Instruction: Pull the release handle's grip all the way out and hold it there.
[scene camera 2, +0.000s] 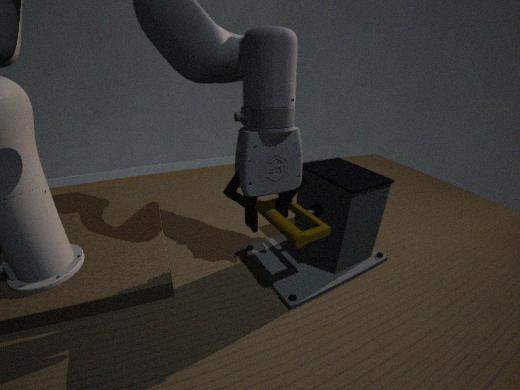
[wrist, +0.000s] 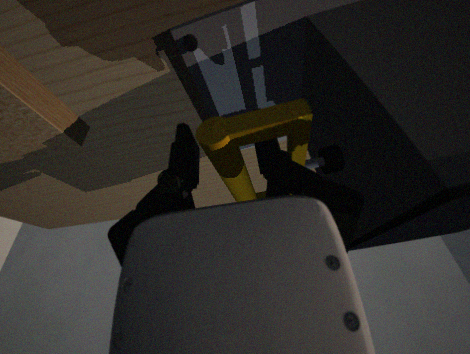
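The release handle (scene camera 2: 287, 227) (wrist: 270, 119) is a yellow rectangular frame at the left side of a dark grey box (scene camera 2: 365, 225) (wrist: 380, 95). A short metal rod (wrist: 314, 163) joins it to a black collar (wrist: 332, 159) on the box. Its grip is the thick outer bar (wrist: 241, 181). My gripper (scene camera 2: 269, 220) (wrist: 222, 130) points down and is partly open, with nothing clamped. One finger is outside the grip bar, with a gap to it in the wrist view; the other reaches into the frame's opening, between grip and box. The far part of the handle is hidden behind the gripper.
The box stands on a grey base plate (scene camera 2: 325, 288) (wrist: 218, 87) with dark bolts at its corners, on the wooden table (scene camera 2: 380, 325). The arm's round base (scene camera 2: 47, 280) stands on a raised wooden slab (scene camera 2: 125, 250) at the left. A wall is behind.
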